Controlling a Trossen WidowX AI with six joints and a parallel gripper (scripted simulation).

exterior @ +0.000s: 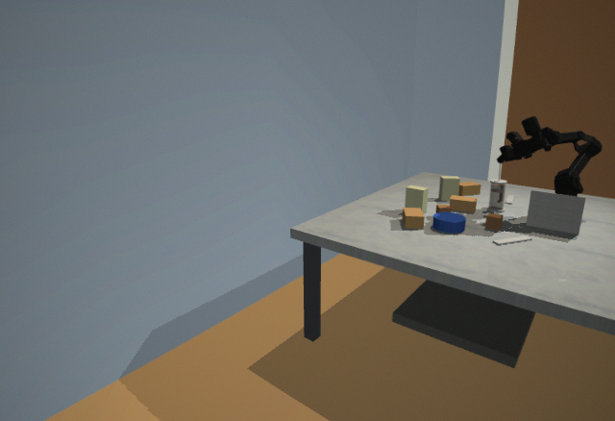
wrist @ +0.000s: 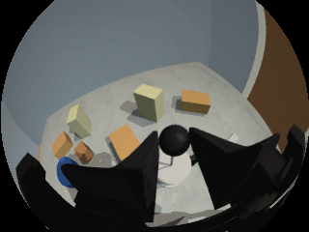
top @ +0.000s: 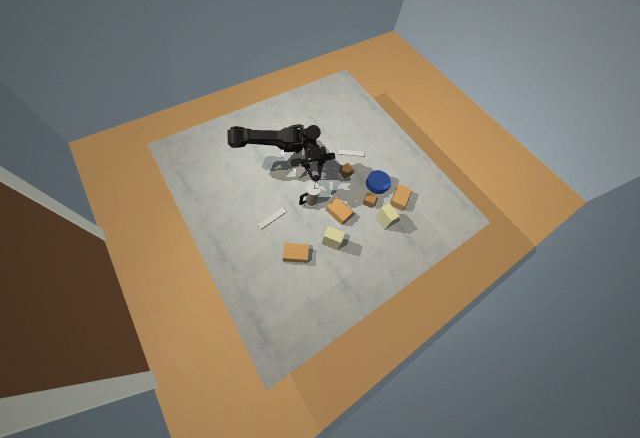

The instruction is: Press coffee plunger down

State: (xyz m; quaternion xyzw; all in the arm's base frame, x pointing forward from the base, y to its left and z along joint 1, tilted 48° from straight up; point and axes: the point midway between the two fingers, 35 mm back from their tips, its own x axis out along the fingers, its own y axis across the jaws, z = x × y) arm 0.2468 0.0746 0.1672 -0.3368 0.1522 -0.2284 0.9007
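The coffee press is 11 cm below my gripper tip, 1 cm to the right of it and 1 cm behind it. From my gripper tip the other things lie so: blue round disc (36 cm to the left, 20 cm below, 8 cm ahead).
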